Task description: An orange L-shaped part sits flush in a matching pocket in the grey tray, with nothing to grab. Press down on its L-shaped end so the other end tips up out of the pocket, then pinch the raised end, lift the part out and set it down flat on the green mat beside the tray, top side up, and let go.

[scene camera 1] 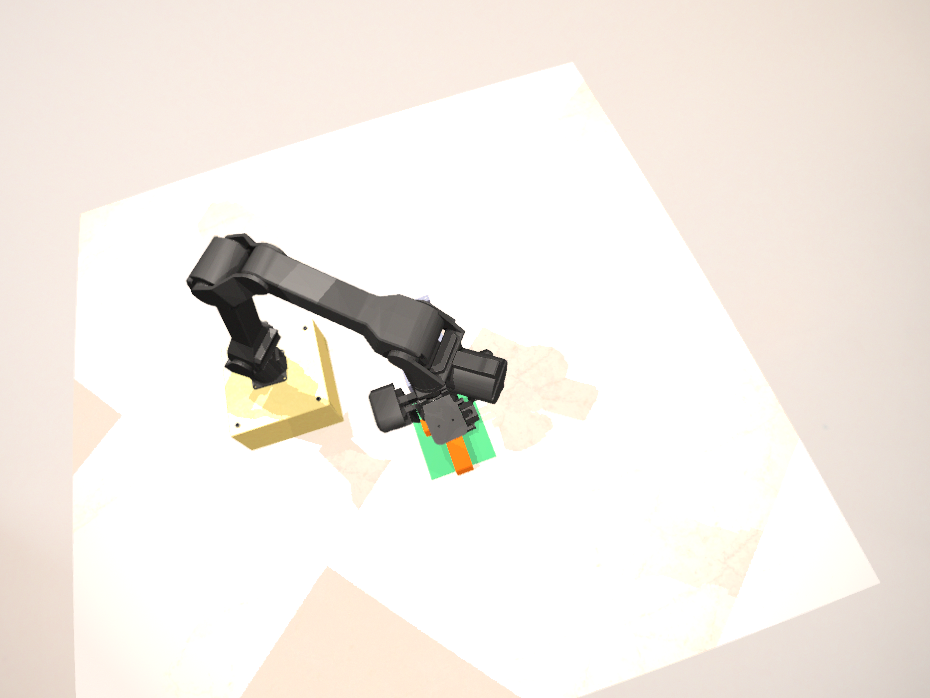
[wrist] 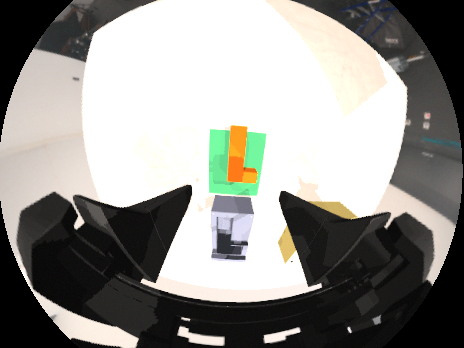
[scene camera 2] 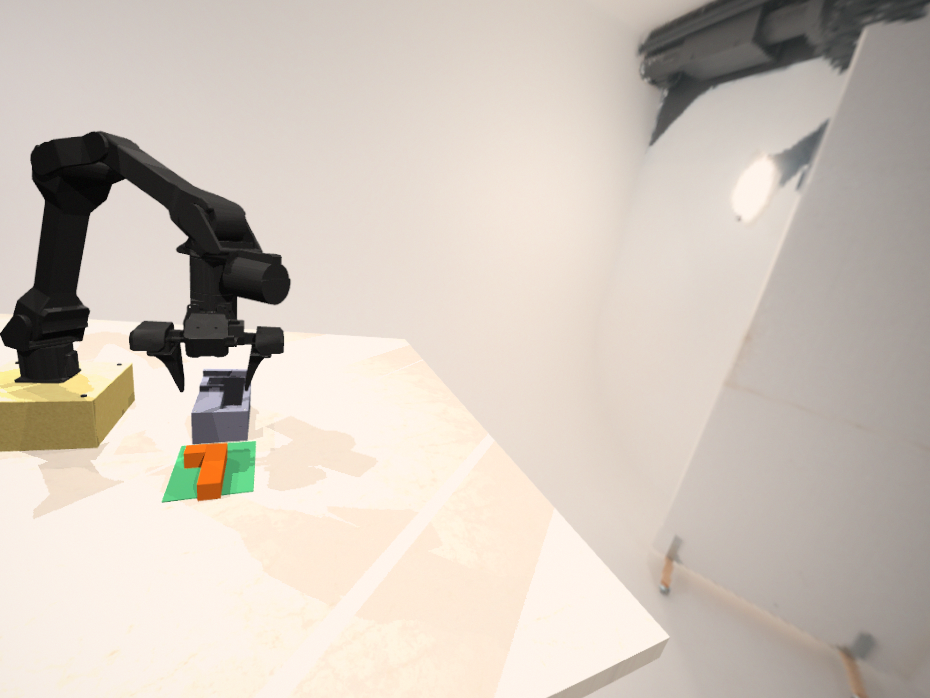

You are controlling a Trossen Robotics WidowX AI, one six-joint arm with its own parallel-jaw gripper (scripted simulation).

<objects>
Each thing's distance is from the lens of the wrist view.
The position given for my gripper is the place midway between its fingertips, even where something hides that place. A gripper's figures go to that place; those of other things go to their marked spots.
my gripper (wrist: 236, 192): 10 cm
orange l-shaped part (wrist: 237, 172): 22 cm
green mat (wrist: 218, 150): 24 cm
</objects>
